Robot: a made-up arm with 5 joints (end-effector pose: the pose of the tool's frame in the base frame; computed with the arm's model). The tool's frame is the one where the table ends.
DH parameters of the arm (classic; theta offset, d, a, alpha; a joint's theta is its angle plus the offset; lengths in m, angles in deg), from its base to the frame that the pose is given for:
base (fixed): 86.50 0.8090 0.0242 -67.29
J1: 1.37 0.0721 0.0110 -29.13
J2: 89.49 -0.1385 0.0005 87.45
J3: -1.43 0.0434 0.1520 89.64
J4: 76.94 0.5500 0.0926 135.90
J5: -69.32 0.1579 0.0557 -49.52
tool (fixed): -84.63 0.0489 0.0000 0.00
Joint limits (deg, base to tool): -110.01..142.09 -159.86..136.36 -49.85..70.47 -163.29..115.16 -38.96..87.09
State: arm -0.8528 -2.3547 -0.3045 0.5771 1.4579
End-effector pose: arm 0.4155 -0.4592 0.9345 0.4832 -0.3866 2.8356
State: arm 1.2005 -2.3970 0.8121 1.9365 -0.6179
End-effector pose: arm 0.1515 0.4642 0.8109 1.1146 -1.1205 2.4256
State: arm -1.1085 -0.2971 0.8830 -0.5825 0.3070
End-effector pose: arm 0.3023 0.4322 0.7390 0.8345 -2.1379 -1.7595
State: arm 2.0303 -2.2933 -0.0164 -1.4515 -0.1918
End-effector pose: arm 0.1645 0.2415 0.3240 1.3098 -1.7908 0.1373
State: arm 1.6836 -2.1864 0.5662 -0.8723 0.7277
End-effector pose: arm -0.1154 0.3913 0.3410 1.2928 -1.9902 0.0702
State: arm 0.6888 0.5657 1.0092 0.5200 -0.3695
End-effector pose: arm 0.1803 -0.2334 0.4943 0.1534 -2.4106 -0.6560
